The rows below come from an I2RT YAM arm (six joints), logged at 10 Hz.
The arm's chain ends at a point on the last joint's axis. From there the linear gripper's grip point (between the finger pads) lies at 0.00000 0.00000 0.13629 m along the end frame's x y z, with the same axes.
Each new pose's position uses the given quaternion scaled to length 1; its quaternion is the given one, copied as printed.
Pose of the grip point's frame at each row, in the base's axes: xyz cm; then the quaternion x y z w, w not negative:
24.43 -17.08 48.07 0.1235 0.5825 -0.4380 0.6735
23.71 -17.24 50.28 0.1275 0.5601 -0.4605 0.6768
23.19 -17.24 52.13 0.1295 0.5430 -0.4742 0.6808
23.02 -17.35 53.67 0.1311 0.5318 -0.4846 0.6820
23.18 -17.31 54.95 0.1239 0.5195 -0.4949 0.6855
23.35 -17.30 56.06 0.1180 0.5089 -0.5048 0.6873
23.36 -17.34 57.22 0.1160 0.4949 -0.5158 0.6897
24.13 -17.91 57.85 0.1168 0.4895 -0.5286 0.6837
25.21 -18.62 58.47 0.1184 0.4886 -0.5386 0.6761
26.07 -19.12 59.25 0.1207 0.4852 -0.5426 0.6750
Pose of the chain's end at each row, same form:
15.21 -7.86 44.11 0.1235 0.5825 -0.4380 0.6735
14.98 -7.86 45.64 0.1275 0.5601 -0.4605 0.6768
14.79 -7.82 47.00 0.1295 0.5430 -0.4742 0.6808
14.87 -7.89 48.22 0.1311 0.5318 -0.4846 0.6820
15.14 -7.99 49.10 0.1239 0.5195 -0.4949 0.6855
15.44 -8.09 49.87 0.1180 0.5089 -0.5048 0.6873
15.69 -8.20 50.63 0.1160 0.4949 -0.5158 0.6897
16.69 -8.68 51.12 0.1168 0.4895 -0.5286 0.6837
17.94 -9.26 51.73 0.1184 0.4886 -0.5386 0.6761
18.93 -9.72 52.43 0.1207 0.4852 -0.5426 0.6750

